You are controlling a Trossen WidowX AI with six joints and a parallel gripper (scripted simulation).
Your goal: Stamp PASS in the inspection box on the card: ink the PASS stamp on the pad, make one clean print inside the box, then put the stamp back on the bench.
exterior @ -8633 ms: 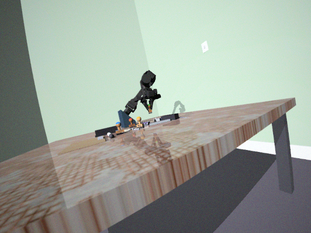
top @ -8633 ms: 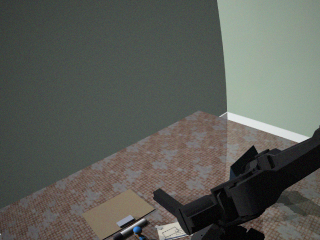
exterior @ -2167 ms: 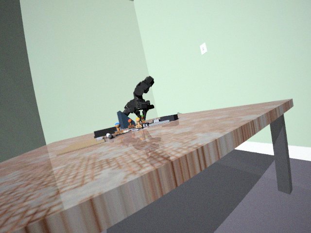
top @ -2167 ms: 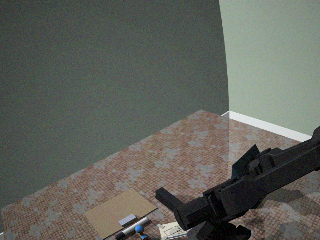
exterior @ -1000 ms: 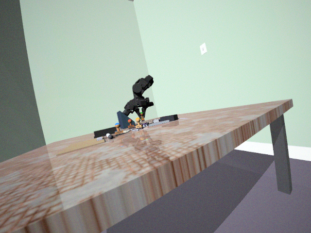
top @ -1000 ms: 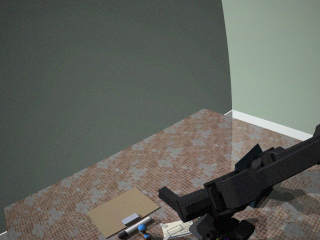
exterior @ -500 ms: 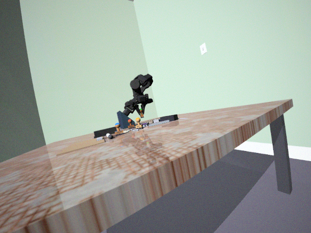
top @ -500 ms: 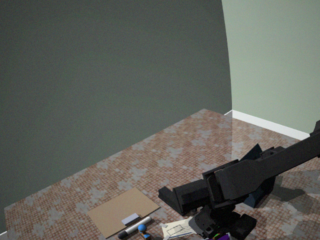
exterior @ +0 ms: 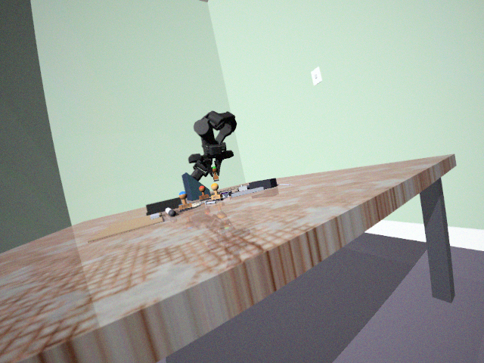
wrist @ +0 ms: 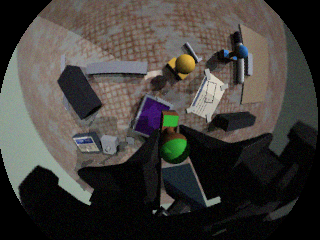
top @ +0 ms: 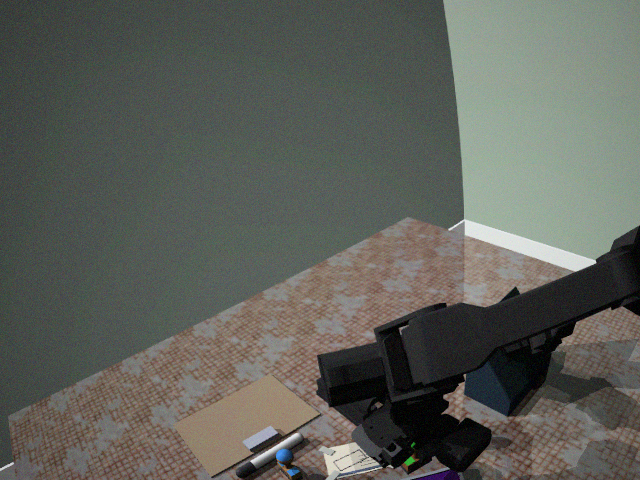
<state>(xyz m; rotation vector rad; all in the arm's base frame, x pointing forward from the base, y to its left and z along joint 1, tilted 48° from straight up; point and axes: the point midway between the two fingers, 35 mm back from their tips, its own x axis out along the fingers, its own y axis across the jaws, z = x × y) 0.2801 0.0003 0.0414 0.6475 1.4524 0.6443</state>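
Now: gripper tip 1 cm short of the white card, 12 cm to the left of it and 10 cm above it. Also, from my gripper tip: purple ink pad (2 cm behind, 3 cm to the left, 9 cm below); then green-knobbed stamp (right at my gripper tip); then yellow-knobbed stamp (8 cm ahead, 4 cm to the right, 7 cm below).
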